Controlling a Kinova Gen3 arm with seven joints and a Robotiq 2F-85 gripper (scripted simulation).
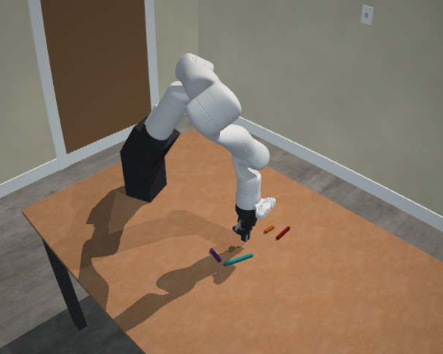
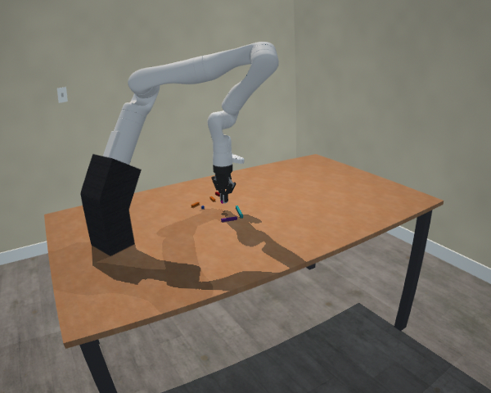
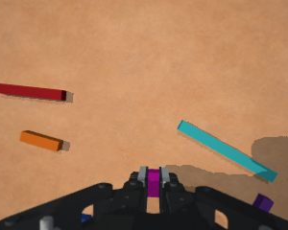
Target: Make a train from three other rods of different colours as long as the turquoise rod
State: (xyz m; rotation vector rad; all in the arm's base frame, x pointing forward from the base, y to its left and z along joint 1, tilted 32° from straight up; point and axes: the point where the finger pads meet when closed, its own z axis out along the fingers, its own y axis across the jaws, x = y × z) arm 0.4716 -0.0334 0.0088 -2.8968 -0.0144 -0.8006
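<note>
The blue rod is 70 mm to the left of my hand, 60 mm behind it and 40 mm below it. Round my hand: turquoise rod: 70 mm to the right, 40 mm below, 20 mm ahead; magenta rod: 10 mm below; purple rod: 100 mm to the right, 50 mm behind, 40 mm below.
</note>
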